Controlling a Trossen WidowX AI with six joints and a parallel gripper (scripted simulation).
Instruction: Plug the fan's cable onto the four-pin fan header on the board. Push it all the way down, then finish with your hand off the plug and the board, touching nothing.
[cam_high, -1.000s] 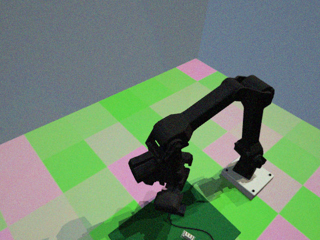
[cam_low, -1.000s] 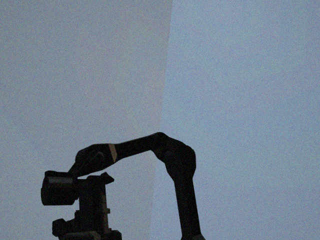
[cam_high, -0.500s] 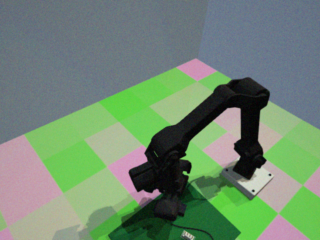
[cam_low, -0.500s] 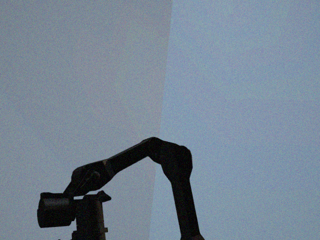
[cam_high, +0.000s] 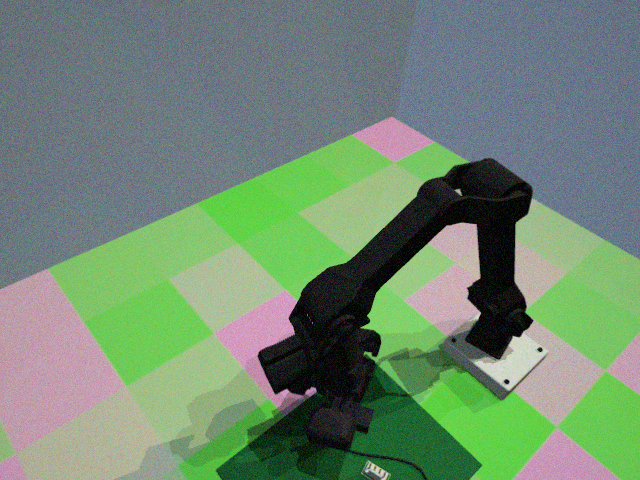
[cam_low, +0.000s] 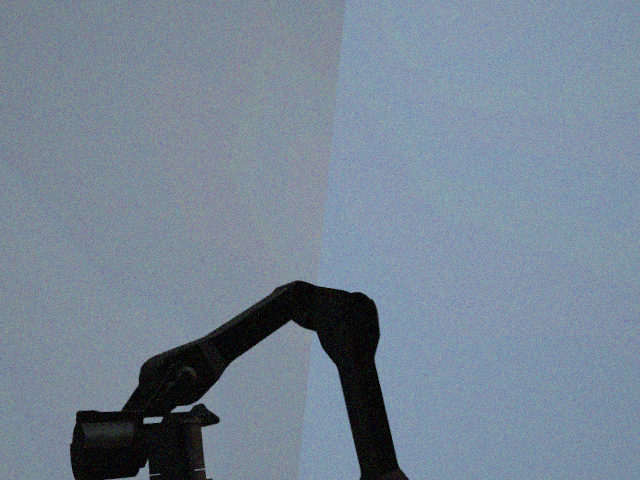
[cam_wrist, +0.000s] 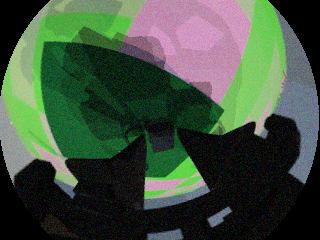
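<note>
My gripper tip is now 60 mm short of the dark green board, 40 mm to the right of it and 30 mm above it. From my gripper tip the other things lie so: black fan 210 mm to the left, 110 mm ahead, 40 mm above; then header 70 mm to the left, 50 mm ahead, 20 mm below; then black plug 10 mm to the left.
</note>
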